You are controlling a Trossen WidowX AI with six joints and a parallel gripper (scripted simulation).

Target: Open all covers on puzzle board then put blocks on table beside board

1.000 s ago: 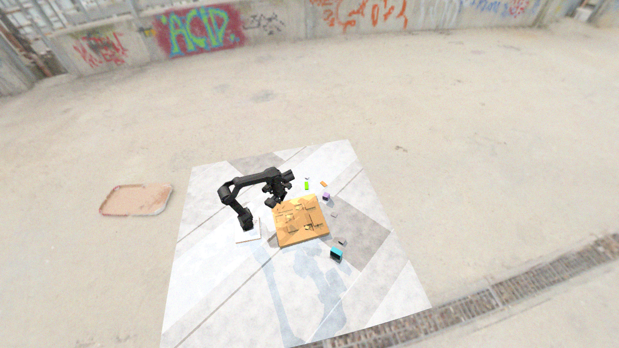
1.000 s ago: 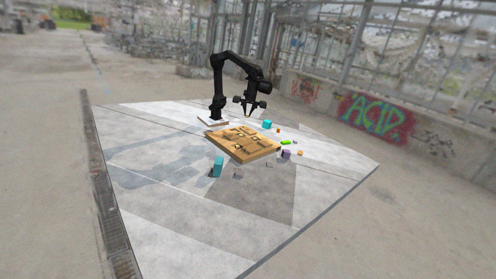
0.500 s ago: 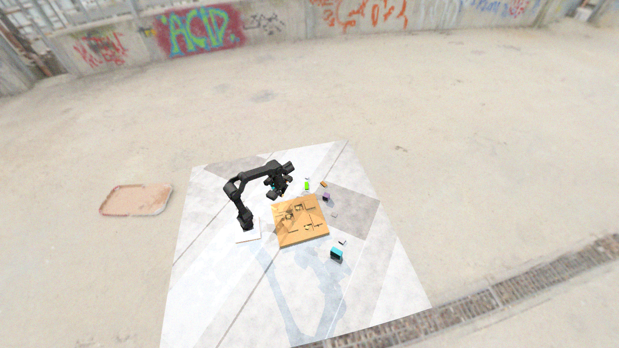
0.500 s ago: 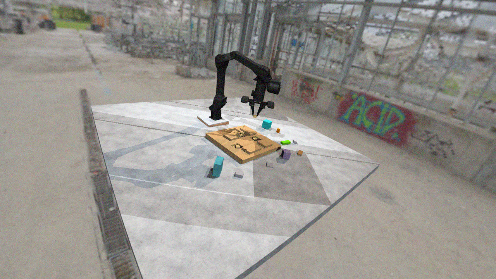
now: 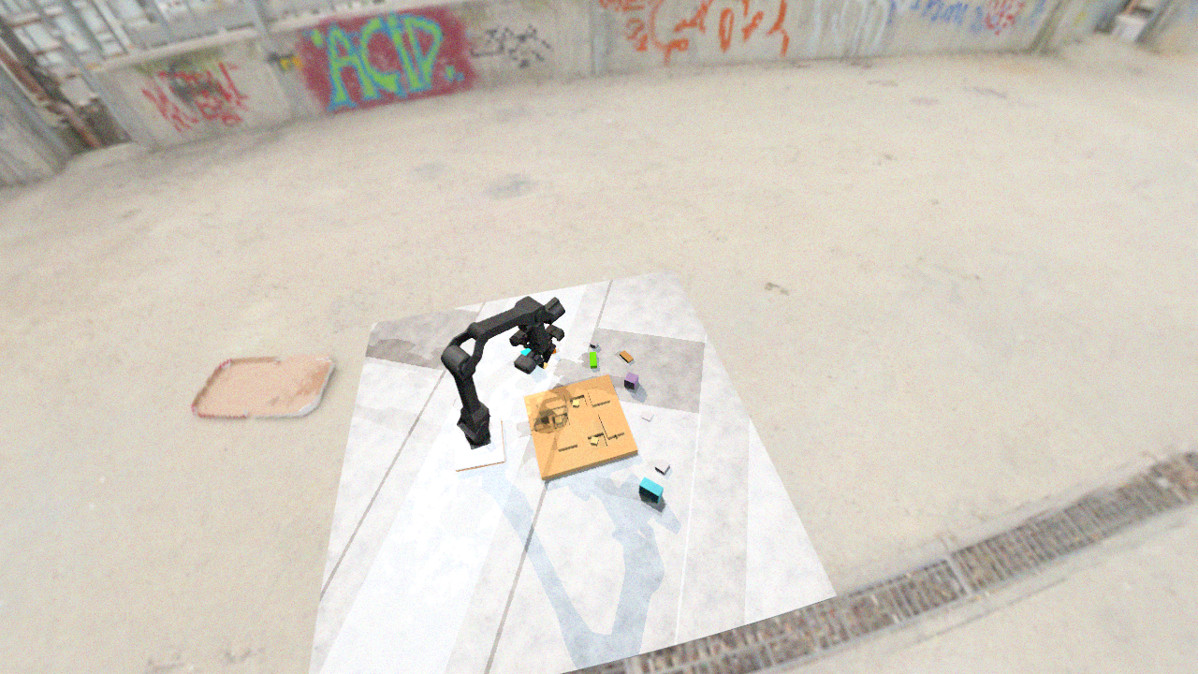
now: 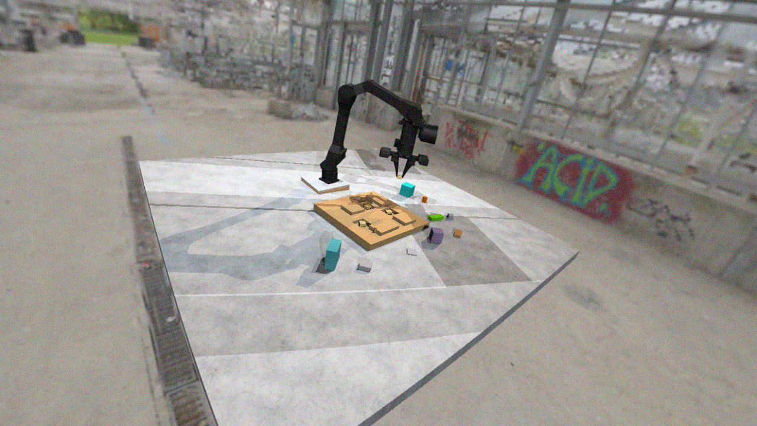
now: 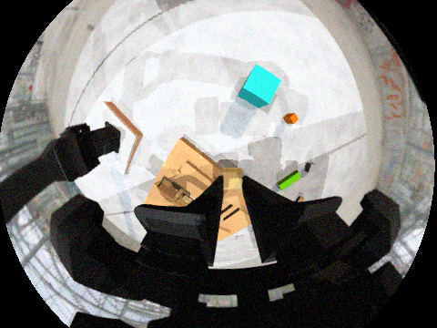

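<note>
Now: gripper tip 17 cm to the left of the tan puzzle board, 9 cm above it and 5 cm short of it. The rest, counted from my gripper tip: green block: 18 cm ahead, 11 cm below, 4 cm to the left; cyan cube: 13 cm to the left, 9 cm below, 3 cm behind; small orange block: 14 cm to the left, 10 cm below, 6 cm ahead.
</note>
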